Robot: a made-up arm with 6 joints. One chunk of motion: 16 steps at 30 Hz.
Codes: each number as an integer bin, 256 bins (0 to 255) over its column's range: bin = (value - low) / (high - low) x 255, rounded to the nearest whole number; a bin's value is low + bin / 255 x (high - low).
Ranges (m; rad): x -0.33..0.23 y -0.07..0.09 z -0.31..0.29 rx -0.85..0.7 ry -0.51..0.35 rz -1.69..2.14
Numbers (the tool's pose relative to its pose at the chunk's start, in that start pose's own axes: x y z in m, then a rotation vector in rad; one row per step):
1: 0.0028 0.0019 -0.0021 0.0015 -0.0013 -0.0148
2: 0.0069 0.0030 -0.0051 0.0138 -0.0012 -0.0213
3: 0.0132 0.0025 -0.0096 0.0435 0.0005 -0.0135
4: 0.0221 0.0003 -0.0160 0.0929 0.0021 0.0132
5: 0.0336 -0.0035 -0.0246 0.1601 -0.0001 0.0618
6: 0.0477 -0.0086 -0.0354 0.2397 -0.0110 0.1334
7: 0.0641 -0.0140 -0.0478 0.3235 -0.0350 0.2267
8: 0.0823 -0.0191 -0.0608 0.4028 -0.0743 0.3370
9: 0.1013 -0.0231 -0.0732 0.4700 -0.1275 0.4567
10: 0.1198 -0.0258 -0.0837 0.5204 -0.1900 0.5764
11: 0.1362 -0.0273 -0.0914 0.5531 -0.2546 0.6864
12: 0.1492 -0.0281 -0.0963 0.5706 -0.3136 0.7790
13: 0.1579 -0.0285 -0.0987 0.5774 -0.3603 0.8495
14: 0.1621 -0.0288 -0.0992 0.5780 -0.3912 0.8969
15: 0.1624 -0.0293 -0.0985 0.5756 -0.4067 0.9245
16: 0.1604 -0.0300 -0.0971 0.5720 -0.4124 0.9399
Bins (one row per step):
1: 152 115 131 140 151 112
2: 153 116 130 142 151 111
3: 156 116 128 147 151 112
4: 160 112 125 155 152 113
5: 166 106 121 166 151 117
6: 172 98 117 179 148 121
7: 179 89 111 193 141 128
8: 188 81 106 206 129 135
9: 196 75 101 217 113 143
10: 205 70 96 225 95 151
11: 212 68 93 231 76 158
12: 218 67 91 234 58 164
13: 222 66 90 235 44 169
14: 224 66 90 235 35 172
15: 224 65 90 235 31 174
16: 223 64 90 234 29 175

